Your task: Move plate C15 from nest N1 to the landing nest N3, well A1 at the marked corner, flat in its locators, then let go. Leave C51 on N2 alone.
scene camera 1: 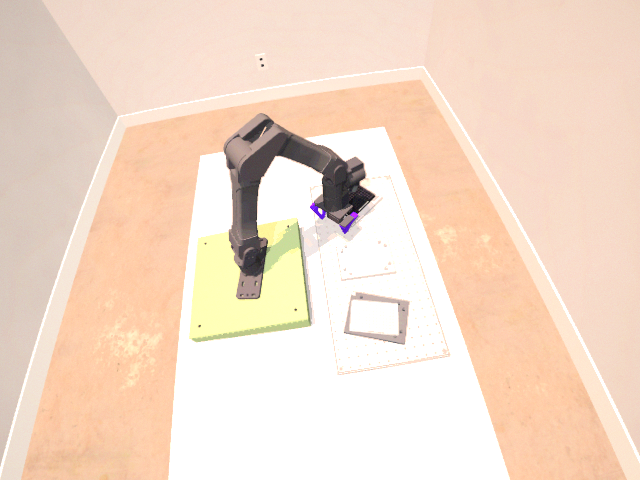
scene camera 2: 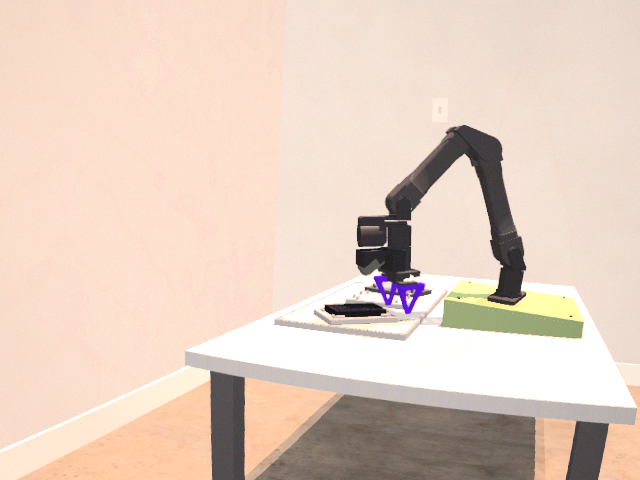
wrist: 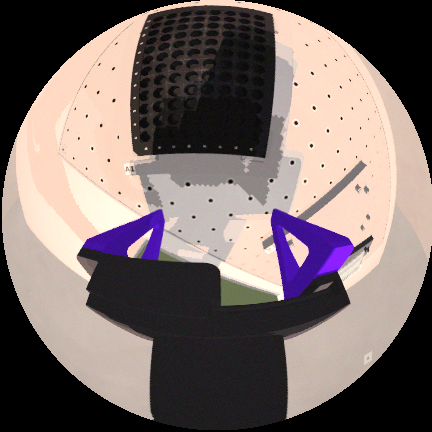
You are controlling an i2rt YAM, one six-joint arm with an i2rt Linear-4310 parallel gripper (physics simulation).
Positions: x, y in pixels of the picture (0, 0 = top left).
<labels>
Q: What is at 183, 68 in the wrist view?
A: A black well plate.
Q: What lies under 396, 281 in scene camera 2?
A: My gripper.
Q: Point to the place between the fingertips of my gripper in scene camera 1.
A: At 334, 225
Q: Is my gripper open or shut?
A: Open.
</labels>
